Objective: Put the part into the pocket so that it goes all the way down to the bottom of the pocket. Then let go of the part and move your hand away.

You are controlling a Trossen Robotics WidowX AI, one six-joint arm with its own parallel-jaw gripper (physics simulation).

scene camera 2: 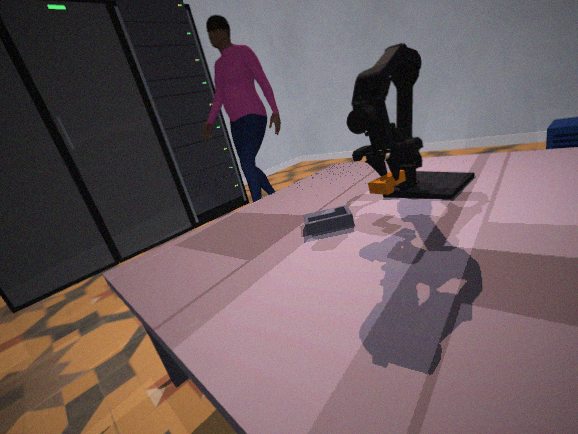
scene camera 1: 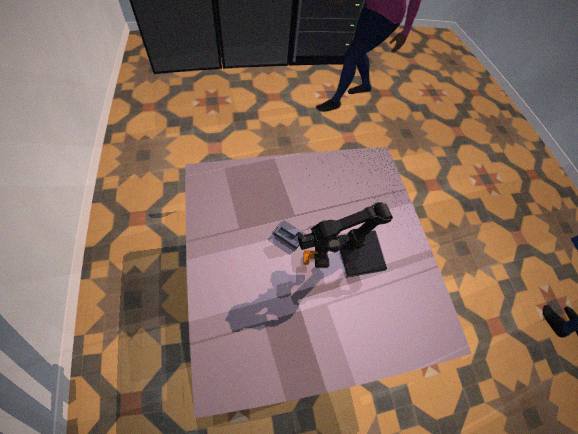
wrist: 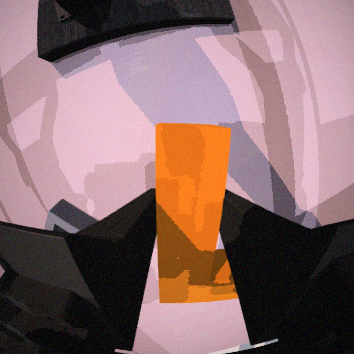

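My gripper is shut on the orange L-shaped part and holds it above the pink table top. The part's long leg sticks out past the fingertips in the wrist view. The grey pocket block with an L-shaped recess sits on the table a short way beyond the gripper, away from the arm base. A corner of the pocket block shows at the left of the wrist view.
The arm's black base plate lies on the table behind the gripper. A person in a magenta top walks on the tiled floor near the dark server cabinets.
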